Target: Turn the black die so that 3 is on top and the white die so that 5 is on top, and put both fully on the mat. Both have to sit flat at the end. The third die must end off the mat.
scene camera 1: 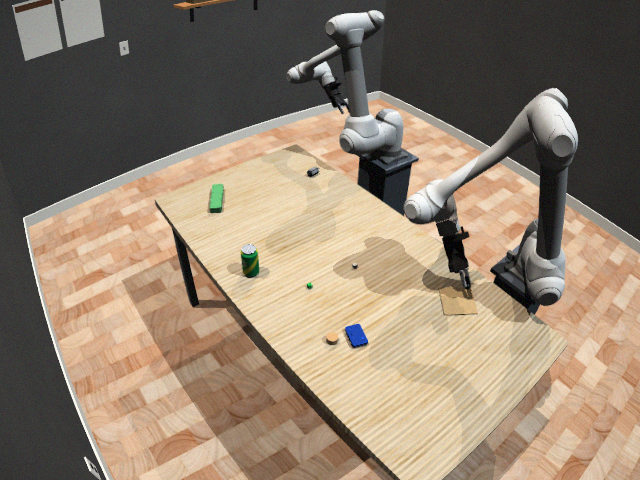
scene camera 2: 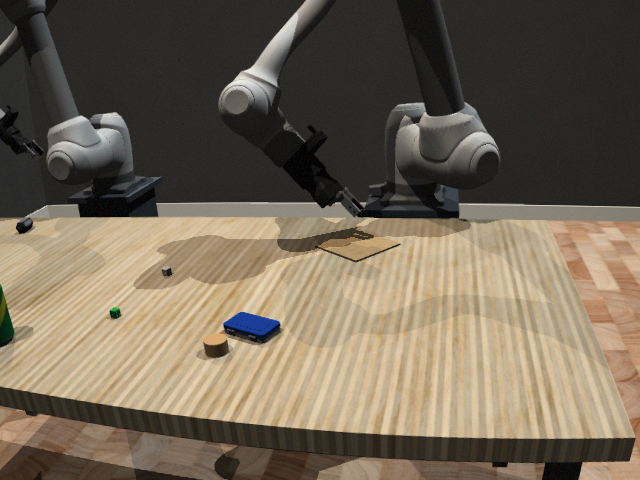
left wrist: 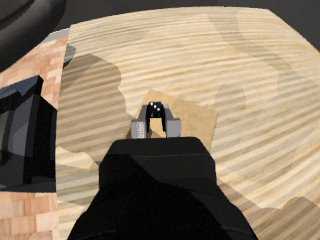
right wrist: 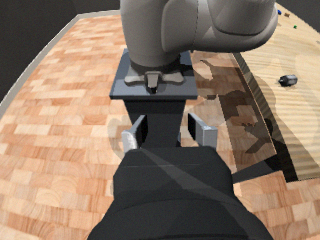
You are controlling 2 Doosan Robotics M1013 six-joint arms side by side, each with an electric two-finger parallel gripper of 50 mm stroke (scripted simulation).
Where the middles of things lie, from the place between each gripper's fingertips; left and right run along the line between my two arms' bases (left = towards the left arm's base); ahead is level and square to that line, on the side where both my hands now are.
Now: the tan mat [scene camera 2: 358, 245] 8 cm below my left hand [scene camera 2: 359, 212], 3 cm ahead of it and 1 cm to the left of it. From my left hand the other things lie so: blue case [scene camera 2: 255, 328]: 46 cm ahead, 7 cm below, 5 cm to the right.
I see my right gripper 1350 mm to the right of the tan mat, 330 mm short of it and 160 mm above it.
